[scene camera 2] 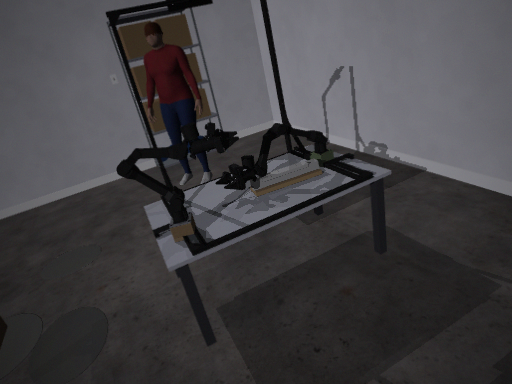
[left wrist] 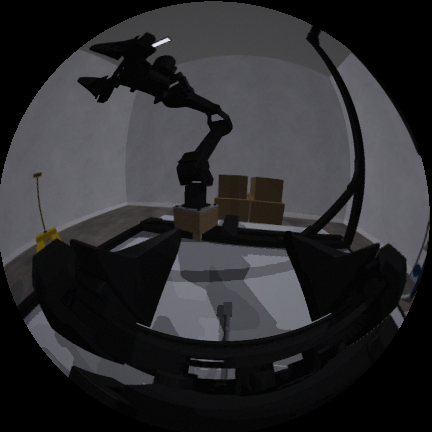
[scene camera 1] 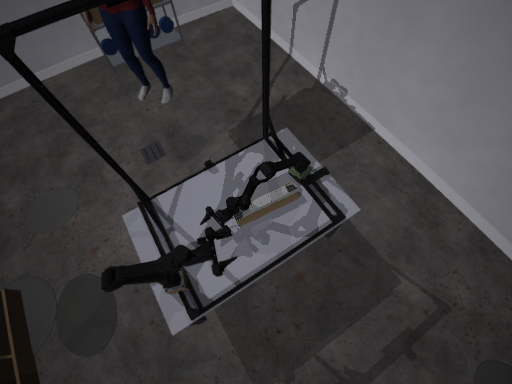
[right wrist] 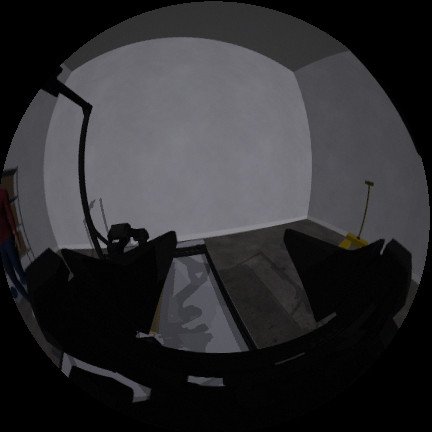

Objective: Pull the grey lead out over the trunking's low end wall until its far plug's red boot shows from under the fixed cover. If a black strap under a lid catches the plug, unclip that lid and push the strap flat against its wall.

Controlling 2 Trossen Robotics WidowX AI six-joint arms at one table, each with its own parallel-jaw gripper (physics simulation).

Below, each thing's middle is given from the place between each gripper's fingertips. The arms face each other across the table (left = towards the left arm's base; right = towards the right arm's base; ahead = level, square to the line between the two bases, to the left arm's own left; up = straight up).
The tan trunking (scene camera 1: 242,219) is 17 cm behind my right hand, 34 cm to the left of it and 37 cm below it.
Now: left hand 8 cm short of the tan trunking, 37 cm to the right of it and 8 cm above it.
